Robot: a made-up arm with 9 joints. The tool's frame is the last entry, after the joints.
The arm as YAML. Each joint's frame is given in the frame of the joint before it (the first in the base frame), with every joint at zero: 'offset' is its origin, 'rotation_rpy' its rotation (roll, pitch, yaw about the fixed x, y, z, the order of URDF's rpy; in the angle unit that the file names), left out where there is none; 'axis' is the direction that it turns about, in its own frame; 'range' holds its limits. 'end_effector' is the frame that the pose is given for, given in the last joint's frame.
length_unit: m
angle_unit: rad
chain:
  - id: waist
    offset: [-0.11, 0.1, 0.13]
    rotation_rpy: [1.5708, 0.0, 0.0]
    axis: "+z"
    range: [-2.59, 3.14]
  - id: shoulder
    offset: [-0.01, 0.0, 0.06]
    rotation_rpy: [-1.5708, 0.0, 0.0]
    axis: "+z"
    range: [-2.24, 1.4]
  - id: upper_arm
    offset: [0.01, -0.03, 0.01]
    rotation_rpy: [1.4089, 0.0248, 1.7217]
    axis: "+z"
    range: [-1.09, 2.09]
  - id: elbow
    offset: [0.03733, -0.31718, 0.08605]
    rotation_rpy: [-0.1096, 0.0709, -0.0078]
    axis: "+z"
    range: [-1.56, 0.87]
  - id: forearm
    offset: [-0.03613, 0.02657, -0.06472]
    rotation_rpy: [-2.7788, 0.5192, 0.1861]
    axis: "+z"
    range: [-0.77, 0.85]
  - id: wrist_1
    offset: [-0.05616, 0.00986, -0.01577]
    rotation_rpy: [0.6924, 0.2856, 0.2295]
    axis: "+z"
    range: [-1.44, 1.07]
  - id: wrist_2
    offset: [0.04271, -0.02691, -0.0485]
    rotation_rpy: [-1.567, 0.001, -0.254]
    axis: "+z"
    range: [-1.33, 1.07]
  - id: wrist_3
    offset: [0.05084, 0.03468, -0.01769]
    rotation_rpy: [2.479, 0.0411, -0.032]
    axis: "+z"
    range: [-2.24, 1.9]
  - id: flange
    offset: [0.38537, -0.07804, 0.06]
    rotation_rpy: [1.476, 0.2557, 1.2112]
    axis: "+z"
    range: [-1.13, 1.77]
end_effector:
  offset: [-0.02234, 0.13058, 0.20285]
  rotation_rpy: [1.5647, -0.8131, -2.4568]
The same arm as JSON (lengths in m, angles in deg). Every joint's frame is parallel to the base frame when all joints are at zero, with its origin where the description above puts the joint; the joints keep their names.
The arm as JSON. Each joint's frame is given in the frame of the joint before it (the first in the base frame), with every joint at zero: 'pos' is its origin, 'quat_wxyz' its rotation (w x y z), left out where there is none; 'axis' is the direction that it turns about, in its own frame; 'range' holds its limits. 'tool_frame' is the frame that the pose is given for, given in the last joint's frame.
{"length_unit": "m", "angle_unit": "deg", "joints": [{"joint": "waist", "pos": [-0.11, 0.1, 0.13], "axis": [0.0, -1.0, 0.0], "range": [-148.4, 179.91]}, {"joint": "shoulder", "pos": [-0.01, -0.06, 0.0], "axis": [0.0, 0.0, 1.0], "range": [-128.34, 80.21]}, {"joint": "upper_arm", "pos": [0.01, -0.03, 0.01], "axis": [0.975115, 0.152302, 0.161103], "range": [-62.45, 119.75]}, {"joint": "elbow", "pos": [0.13, 0.05, -0.3], "axis": [0.938356, 0.22149, 0.265388], "range": [-89.38, 49.85]}, {"joint": "forearm", "pos": [-0.06, -0.05, 0.01], "axis": [-0.718683, -0.692684, 0.060699], "range": [-44.12, 48.7]}, {"joint": "wrist_1", "pos": [0.05, -0.03, -0.01], "axis": [-0.759019, -0.225106, 0.610915], "range": [-82.51, 61.31]}, {"joint": "wrist_2", "pos": [0.03, 0.06, -0.02], "axis": [-0.568804, -0.236602, -0.787706], "range": [-76.2, 61.31]}, {"joint": "wrist_3", "pos": [0.02, 0.06, -0.01], "axis": [0.0, 0.0001, 1.0], "range": [-128.34, 108.86]}, {"joint": "flange", "pos": [-0.05, 0.39, 0.06], "axis": [0.0082, 0.995772, 0.091497], "range": [-64.74, 101.41]}], "tool_frame": {"pos": [-0.01, 0.19, 0.15], "quat_wxyz": [0.894743, 0.123014, 0.175456, 0.391812]}}
